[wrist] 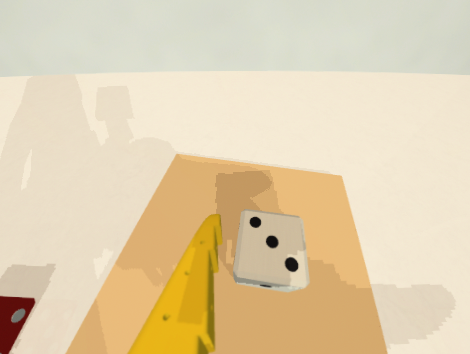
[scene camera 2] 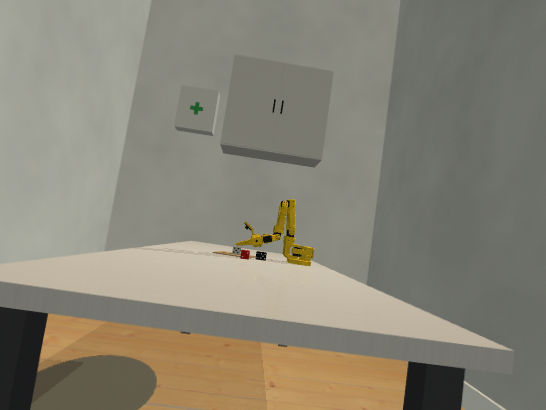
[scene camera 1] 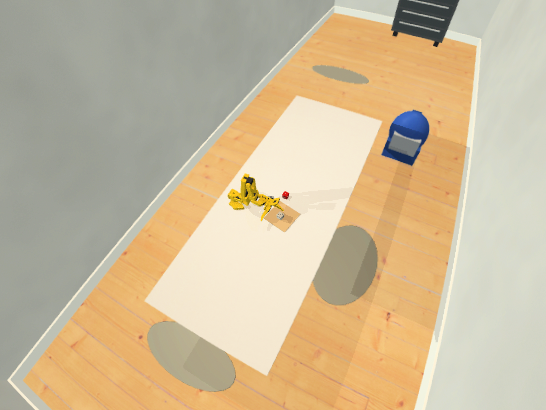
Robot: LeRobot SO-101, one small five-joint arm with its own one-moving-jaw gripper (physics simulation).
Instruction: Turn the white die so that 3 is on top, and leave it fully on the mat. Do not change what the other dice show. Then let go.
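Places are measured from the arm's base along level axes (x right, y ahead, z up), in centimetres.
Where they show: end effector, tool point: [wrist: 221, 224] [scene camera 2: 236, 244] [scene camera 1: 282, 210]; arm's base, origin of the base link: [scene camera 2: 293, 263] [scene camera 1: 242, 203].
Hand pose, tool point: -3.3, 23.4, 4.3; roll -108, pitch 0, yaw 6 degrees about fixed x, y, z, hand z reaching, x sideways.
Observation:
Each offset is from my tool point to the centre of the thing, as dx, dy, dz. Level surfaces: height alone.
The white die {+2.2, -0.4, -2.4} [scene camera 1: 280, 215] [scene camera 2: 236, 250] [wrist: 272, 242] sits on the orange-brown mat {+1.0, +0.0, -4.1} [scene camera 1: 285, 228] [wrist: 315, 200], well inside its edges. In the wrist view its upper face shows three pips in a diagonal, and a thin strip of the near side shows below. My gripper [scene camera 1: 272, 215] [scene camera 2: 241, 234] is wide open and empty. One notched yellow jaw [wrist: 187, 295] shows in the wrist view, left of the die with a gap between them; the moving jaw is out of that picture. In scene camera 2 the moving jaw is swung up high.
The red die {-11.3, -3.9, -2.8} [scene camera 1: 285, 195] [scene camera 2: 245, 254] [wrist: 11, 330] sits off the mat, on the left in the wrist view. The black die {-4.9, -9.8, -2.8} [scene camera 2: 261, 255] stands near it, towards the arm's base. The arm stands on a long pale table {dz -4.3} [scene camera 1: 225, 280] [scene camera 2: 250, 295].

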